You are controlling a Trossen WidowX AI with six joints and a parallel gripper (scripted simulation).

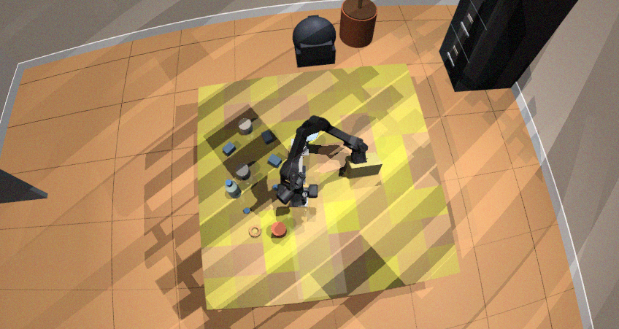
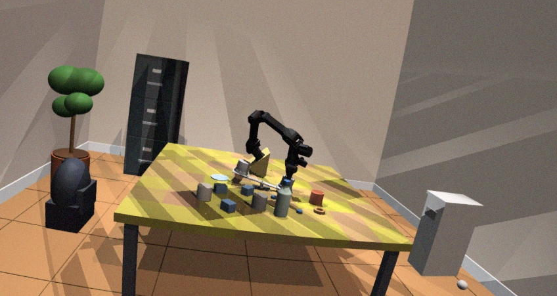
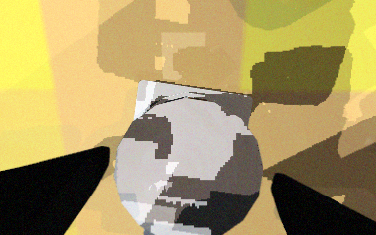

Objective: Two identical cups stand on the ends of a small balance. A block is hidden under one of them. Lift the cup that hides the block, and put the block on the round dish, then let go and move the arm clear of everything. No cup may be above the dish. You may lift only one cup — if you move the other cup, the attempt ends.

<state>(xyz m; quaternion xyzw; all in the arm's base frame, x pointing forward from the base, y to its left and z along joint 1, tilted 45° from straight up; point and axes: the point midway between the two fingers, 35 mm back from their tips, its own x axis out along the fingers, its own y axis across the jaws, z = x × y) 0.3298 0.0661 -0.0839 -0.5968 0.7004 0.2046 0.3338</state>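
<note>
Now: the grey block 4 cm below my gripper tip and 1 cm to the right of it. Round my gripper tip: brown ring 25 cm ahead, 12 cm to the left, 7 cm below; then pale blue round dish 36 cm to the right, 13 cm behind, 8 cm below.
</note>
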